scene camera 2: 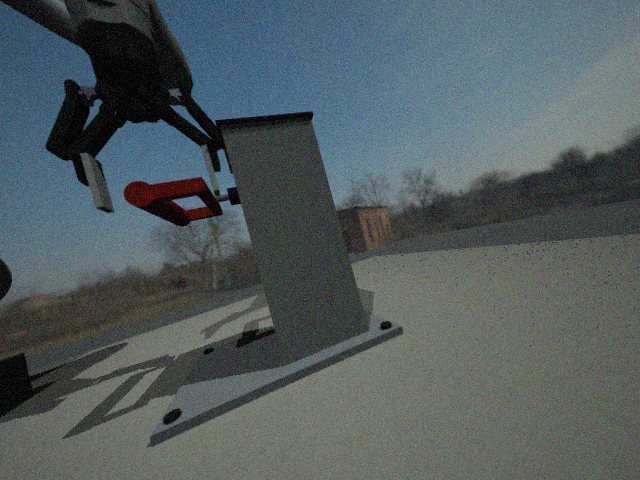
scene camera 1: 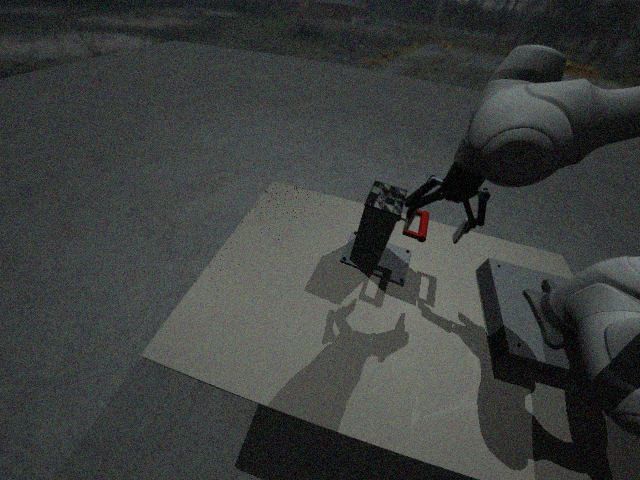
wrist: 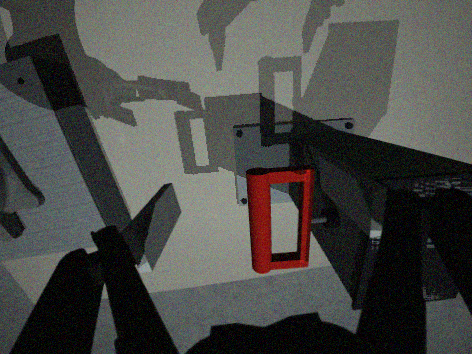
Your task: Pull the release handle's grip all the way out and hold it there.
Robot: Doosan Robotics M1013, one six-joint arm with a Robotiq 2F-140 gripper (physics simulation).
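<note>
The release handle is a red rectangular loop with a thick round grip (scene camera 1: pixel 423 227) (scene camera 2: pixel 138 193) (wrist: pixel 259 222) on the side away from the post. A short thin rod (scene camera 2: pixel 223 197) (wrist: pixel 319 220) joins the loop to a dark upright post (scene camera 1: pixel 374 232) (scene camera 2: pixel 294 232). Little of the rod shows. My gripper (scene camera 1: pixel 432 230) (scene camera 2: pixel 162 202) (wrist: pixel 247 185) is open and empty, pointing down over the handle. In scene camera 2, one finger is in the narrow space between loop and post, near the rod. The other finger is beyond the grip, with a gap. Contact cannot be told.
The post stands on a bolted base plate (scene camera 2: pixel 232 387) (wrist: pixel 261 145) on a pale table top (scene camera 1: pixel 232 310) (scene camera 2: pixel 491 361). A grey mounting block (scene camera 1: pixel 516 310) (wrist: pixel 50 175) is beside the arm's base. The post stands close beside one finger. Dark shadows cross the table.
</note>
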